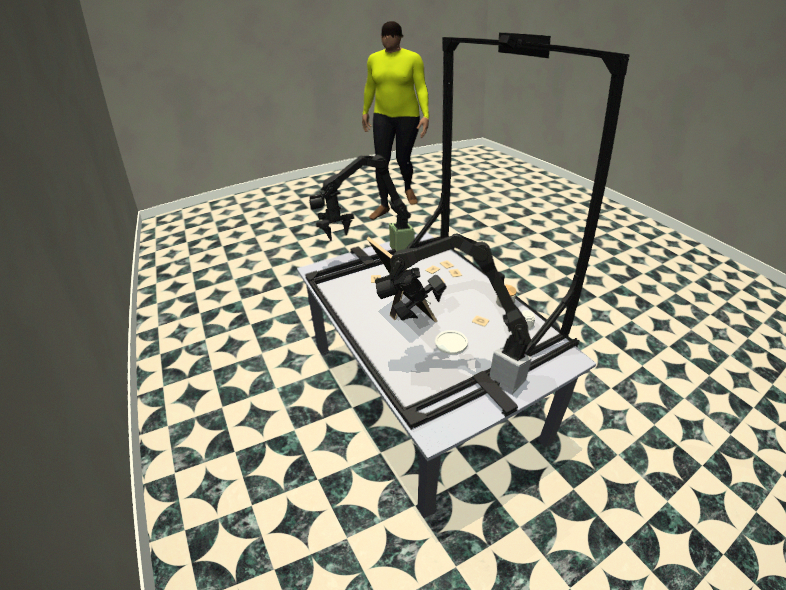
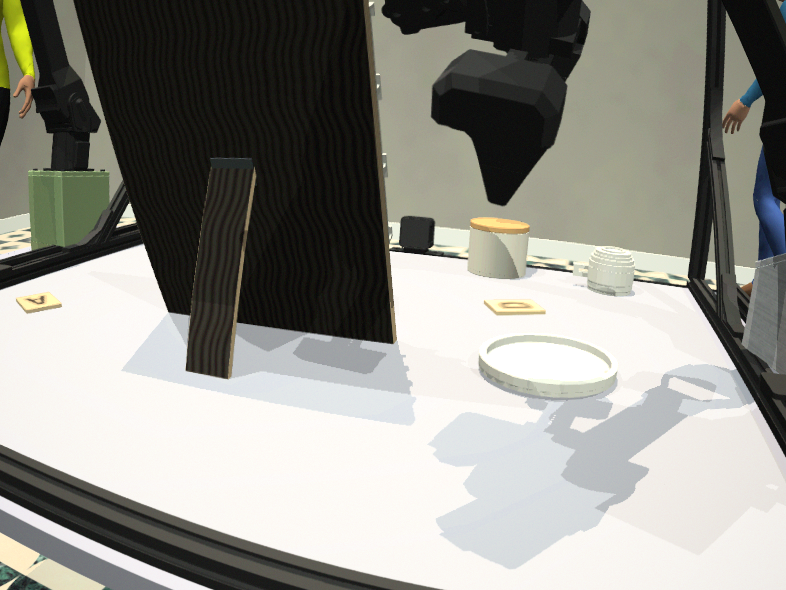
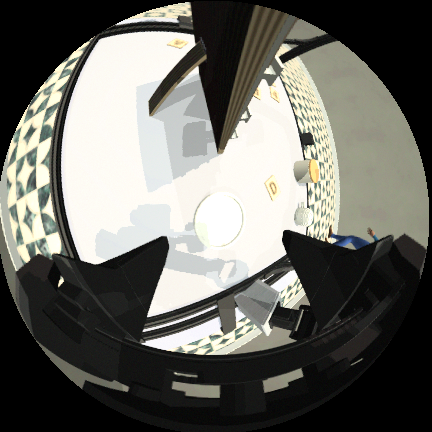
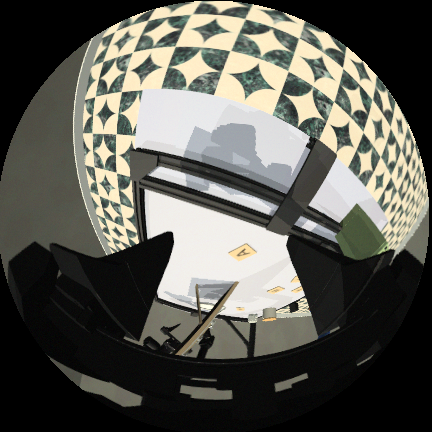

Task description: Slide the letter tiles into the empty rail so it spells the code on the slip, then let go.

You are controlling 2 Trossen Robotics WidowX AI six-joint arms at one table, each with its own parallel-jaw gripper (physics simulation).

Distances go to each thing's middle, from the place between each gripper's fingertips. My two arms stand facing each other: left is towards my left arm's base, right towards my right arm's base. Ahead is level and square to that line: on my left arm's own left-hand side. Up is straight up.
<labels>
My right hand is 140 mm past the dark letter board (image 2: pixel 294 96) and 460 mm to the right of it. From my right hand the other things lie so: lidded white jar (image 2: pixel 498 248) 570 mm behind, 560 mm to the left, 120 mm below; narrow strip (image 2: pixel 221 252) 110 mm behind, 460 mm to the left, 80 mm below.
My left hand is 22 cm to the left of the dark letter board and 2 cm above it. Round my left hand: lidded white jar 42 cm behind, 12 cm to the right, 14 cm below; then narrow strip 3 cm ahead, 22 cm to the right, 9 cm below.
</labels>
